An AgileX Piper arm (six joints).
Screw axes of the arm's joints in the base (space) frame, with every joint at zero. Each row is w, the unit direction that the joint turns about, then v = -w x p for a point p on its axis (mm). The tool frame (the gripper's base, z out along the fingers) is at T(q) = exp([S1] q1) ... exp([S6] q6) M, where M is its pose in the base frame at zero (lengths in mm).
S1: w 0 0 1 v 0 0 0
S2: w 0 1 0 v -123 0 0
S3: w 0 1 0 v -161.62 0 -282.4
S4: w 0.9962 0 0.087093 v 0 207.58 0
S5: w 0 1 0 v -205.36 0 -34.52
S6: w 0.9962 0 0.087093 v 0 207.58 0
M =
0.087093 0 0.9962 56.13
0 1 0 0
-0.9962 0 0.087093 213.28
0 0 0 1
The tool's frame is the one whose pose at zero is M.
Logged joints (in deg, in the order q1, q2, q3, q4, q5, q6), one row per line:
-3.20, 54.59, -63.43, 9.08, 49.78, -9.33
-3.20, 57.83, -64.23, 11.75, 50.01, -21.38
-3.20, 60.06, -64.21, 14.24, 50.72, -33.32
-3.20, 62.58, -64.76, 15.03, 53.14, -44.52
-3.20, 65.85, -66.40, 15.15, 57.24, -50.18
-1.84, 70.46, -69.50, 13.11, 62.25, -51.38
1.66, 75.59, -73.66, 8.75, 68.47, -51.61
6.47, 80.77, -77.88, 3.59, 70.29, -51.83
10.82, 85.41, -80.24, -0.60, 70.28, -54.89
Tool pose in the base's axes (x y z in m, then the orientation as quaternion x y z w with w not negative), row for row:
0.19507, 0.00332, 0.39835, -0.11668, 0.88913, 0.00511, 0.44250
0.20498, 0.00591, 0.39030, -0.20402, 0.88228, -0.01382, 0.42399
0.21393, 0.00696, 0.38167, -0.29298, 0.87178, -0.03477, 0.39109
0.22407, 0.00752, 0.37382, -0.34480, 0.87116, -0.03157, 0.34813
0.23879, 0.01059, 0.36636, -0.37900, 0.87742, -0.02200, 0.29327
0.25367, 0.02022, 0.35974, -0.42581, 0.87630, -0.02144, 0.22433
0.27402, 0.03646, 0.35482, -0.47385, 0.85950, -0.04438, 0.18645
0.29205, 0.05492, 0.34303, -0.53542, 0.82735, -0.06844, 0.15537
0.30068, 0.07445, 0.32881, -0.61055, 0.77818, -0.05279, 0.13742
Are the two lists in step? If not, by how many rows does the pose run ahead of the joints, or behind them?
The pose runs 1 row ahead of the joints: the pose in row i belongs to the joints in row i + 1.
